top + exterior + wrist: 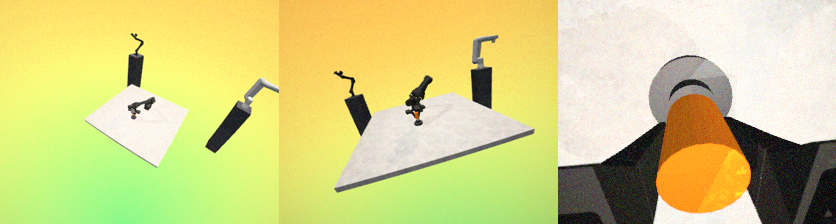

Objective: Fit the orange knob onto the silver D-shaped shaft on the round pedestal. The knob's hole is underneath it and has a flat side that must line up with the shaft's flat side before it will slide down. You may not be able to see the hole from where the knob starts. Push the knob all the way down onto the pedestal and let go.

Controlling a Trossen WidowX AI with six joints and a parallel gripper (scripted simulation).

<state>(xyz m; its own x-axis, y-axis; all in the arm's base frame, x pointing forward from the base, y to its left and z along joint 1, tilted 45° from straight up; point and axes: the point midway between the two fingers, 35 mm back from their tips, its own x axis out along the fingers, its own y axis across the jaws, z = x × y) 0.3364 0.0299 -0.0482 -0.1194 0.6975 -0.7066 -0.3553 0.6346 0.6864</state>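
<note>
Right now the silver shaft is 4 cm below my gripper tip. Round my gripper tip: orange knob (3 cm above).
</note>
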